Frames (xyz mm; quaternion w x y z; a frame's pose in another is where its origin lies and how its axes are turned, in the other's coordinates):
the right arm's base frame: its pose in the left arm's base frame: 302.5 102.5 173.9 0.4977 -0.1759 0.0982 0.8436
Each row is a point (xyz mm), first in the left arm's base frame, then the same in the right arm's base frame.
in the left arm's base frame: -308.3 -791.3 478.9
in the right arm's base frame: -569.6 964.9 97.2
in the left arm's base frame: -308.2 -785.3 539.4
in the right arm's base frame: -588.7 961.3 154.8
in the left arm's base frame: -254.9 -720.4 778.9
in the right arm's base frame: -654.6 881.0 386.4
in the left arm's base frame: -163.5 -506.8 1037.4
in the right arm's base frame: -625.0 695.0 678.5
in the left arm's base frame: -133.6 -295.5 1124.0
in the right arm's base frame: -502.3 565.5 824.1
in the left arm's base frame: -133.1 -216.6 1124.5
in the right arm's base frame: -439.2 526.8 851.4
